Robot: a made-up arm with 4 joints.
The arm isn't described. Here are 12 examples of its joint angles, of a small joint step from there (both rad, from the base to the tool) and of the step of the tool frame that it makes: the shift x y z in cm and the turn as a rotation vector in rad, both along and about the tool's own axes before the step.
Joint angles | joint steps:
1: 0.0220 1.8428 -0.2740 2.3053 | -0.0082 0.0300 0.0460 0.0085
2: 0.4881 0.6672 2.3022 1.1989 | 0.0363 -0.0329 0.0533 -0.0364
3: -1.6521 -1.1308 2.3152 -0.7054 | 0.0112 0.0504 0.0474 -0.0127
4: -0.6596 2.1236 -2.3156 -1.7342 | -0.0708 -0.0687 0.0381 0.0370
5: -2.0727 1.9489 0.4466 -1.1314 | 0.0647 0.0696 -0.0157 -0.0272
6: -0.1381 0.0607 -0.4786 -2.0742 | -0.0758 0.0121 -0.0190 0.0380
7: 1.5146 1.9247 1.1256 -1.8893 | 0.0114 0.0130 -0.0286 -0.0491
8: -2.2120 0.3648 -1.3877 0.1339 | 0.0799 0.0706 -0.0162 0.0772
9: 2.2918 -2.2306 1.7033 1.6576 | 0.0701 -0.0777 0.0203 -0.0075
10: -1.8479 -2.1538 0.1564 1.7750 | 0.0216 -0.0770 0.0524 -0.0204
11: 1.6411 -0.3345 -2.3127 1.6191 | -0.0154 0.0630 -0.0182 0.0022
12: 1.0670 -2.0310 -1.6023 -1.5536 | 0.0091 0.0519 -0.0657 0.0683
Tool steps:
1: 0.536 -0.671 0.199 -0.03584 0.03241 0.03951
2: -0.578 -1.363 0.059 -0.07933 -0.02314 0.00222
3: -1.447 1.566 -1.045 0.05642 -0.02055 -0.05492
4: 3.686 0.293 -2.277 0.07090 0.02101 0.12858
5: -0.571 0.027 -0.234 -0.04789 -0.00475 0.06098
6: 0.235 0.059 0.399 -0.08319 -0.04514 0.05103
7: -0.515 -0.337 0.433 -0.03305 -0.00445 -0.03377
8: -0.104 1.558 0.622 -0.08365 -0.04371 0.05878
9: -2.576 2.301 0.530 0.03174 0.08216 -0.04959
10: -2.334 0.602 -0.363 -0.03969 0.00444 -0.09931
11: 1.186 0.180 0.254 0.03497 0.04124 -0.04415
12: -0.194 -0.269 1.352 -0.07212 -0.04871 0.07316
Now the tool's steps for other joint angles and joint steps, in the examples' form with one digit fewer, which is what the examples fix.
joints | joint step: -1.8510 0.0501 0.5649 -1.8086 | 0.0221 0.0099 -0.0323 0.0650
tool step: 0.52 -0.01 0.51 -0.0109 0.0020 0.0741
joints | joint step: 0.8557 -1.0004 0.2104 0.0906 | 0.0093 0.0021 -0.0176 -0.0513
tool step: -0.59 0.17 0.04 0.0089 0.0120 -0.0508
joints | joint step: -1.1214 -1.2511 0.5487 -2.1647 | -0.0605 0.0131 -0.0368 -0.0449
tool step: 0.08 -0.08 0.64 -0.0211 -0.0674 -0.0046
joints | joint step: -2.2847 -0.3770 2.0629 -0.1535 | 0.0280 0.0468 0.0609 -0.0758
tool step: -0.40 1.92 -1.47 0.0517 -0.0788 -0.1075
